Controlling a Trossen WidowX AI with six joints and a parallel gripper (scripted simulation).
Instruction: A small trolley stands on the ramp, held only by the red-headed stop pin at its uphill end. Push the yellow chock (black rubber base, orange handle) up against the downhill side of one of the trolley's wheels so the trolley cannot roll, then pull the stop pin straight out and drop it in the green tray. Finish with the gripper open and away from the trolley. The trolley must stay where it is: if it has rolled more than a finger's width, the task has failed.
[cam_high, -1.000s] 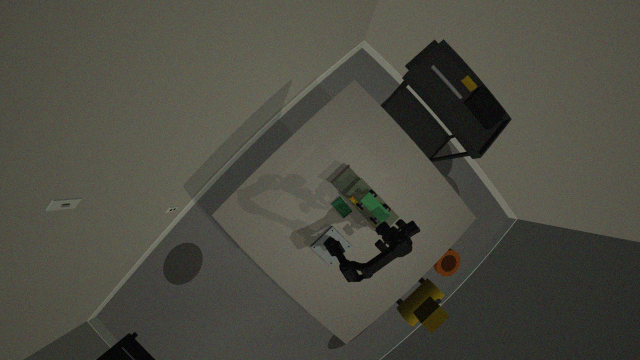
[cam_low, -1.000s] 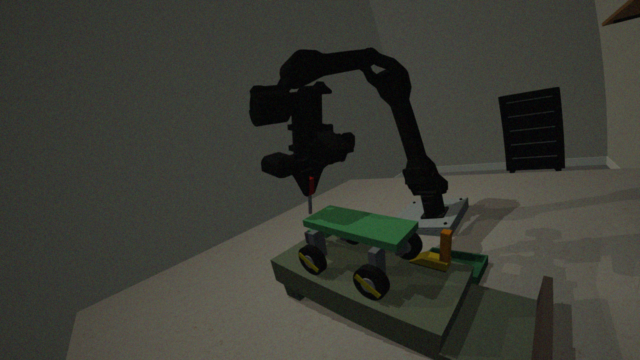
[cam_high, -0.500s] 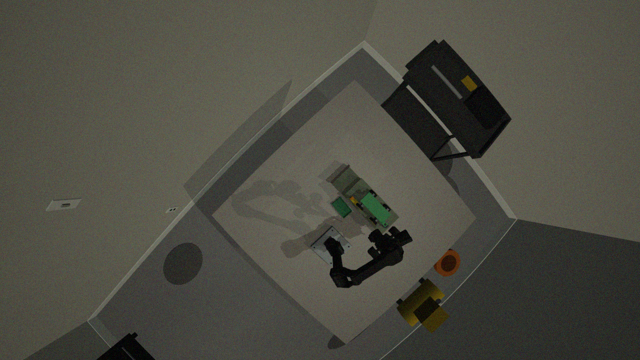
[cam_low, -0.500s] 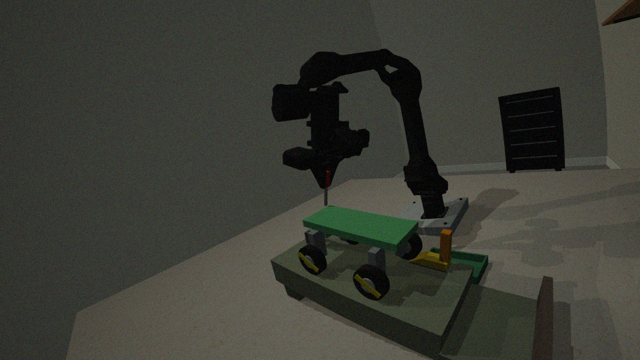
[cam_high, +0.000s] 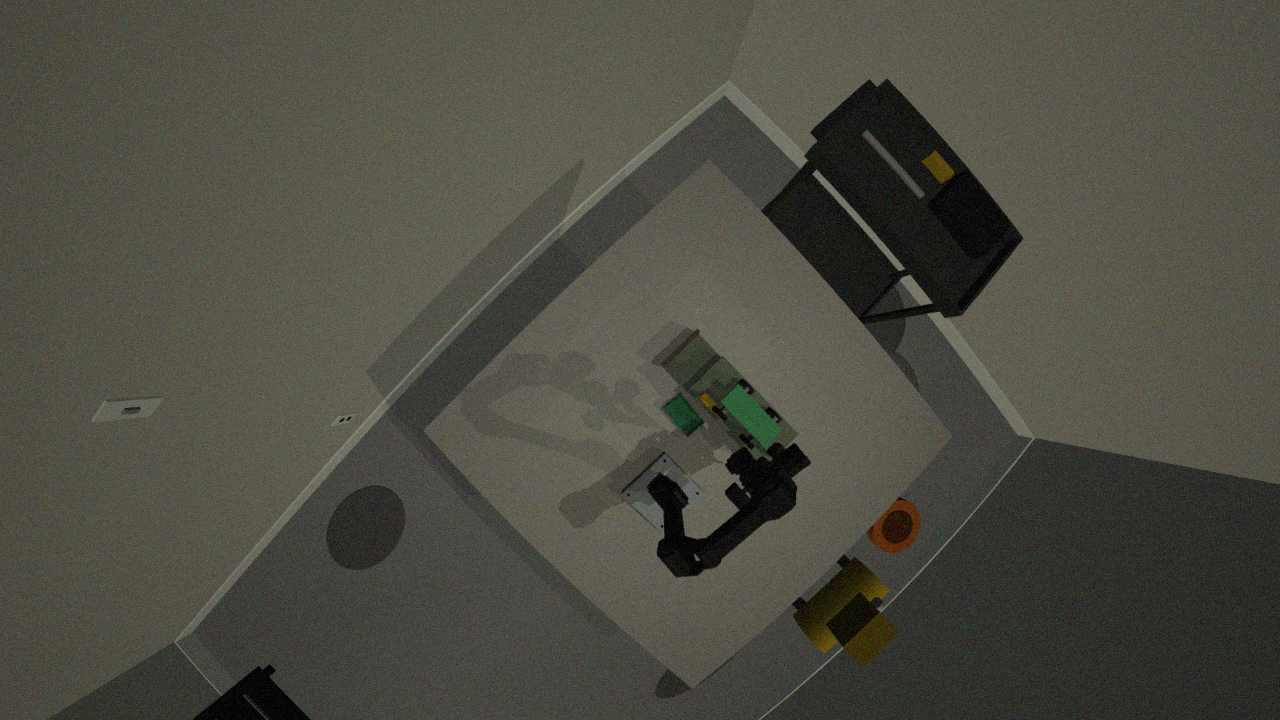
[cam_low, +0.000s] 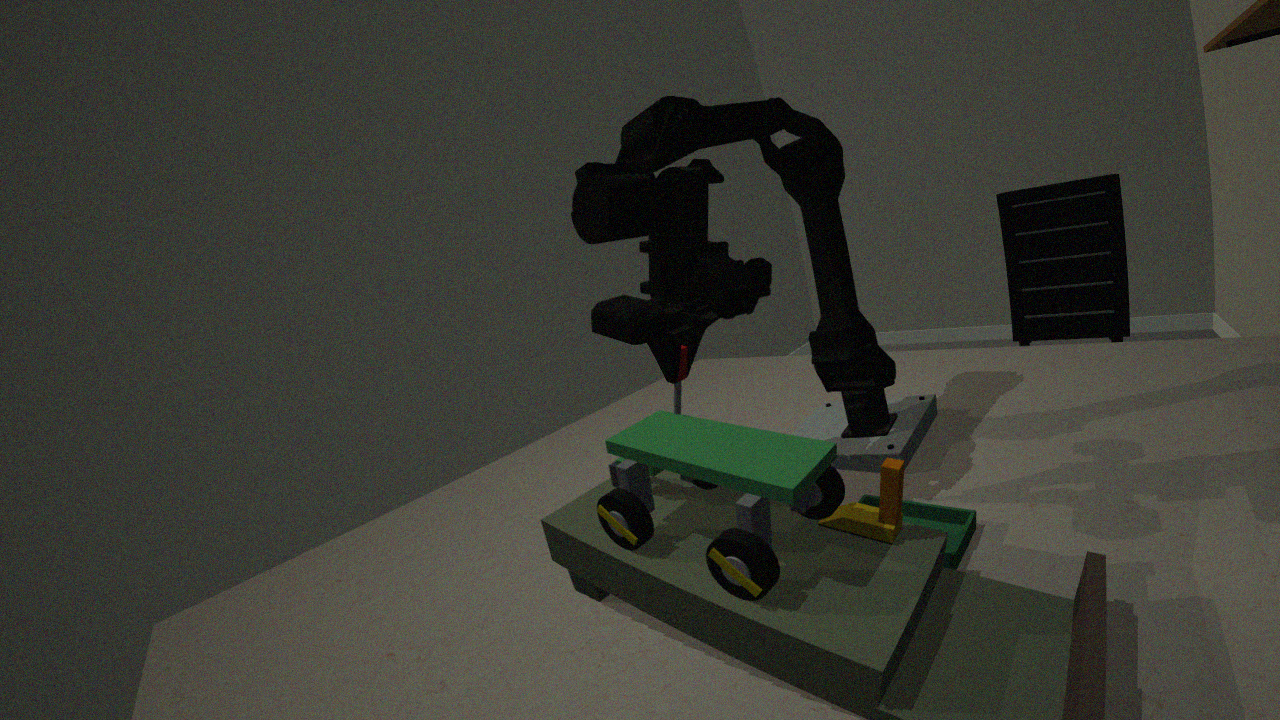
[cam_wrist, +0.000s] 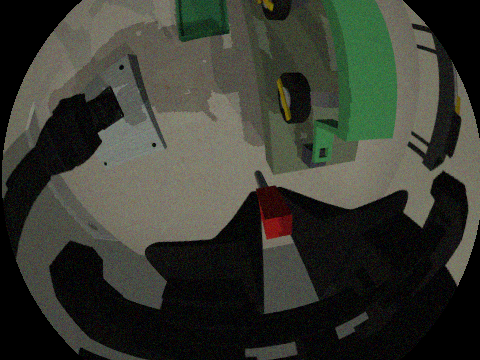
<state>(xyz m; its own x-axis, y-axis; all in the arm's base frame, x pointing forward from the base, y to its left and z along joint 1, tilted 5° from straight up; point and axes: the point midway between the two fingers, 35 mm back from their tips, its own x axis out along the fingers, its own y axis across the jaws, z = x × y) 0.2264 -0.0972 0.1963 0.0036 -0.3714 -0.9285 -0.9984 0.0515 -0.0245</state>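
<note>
The green tray lies 20 mm behind my gripper tip, 220 mm to the left of it and 180 mm below it. The rest, counted from my gripper tip: trolley: 110 mm ahead, 110 mm to the left, 60 mm below; yellow chock: 60 mm ahead, 210 mm to the left, 90 mm below; red-headed stop pin: right at my gripper tip.
</note>
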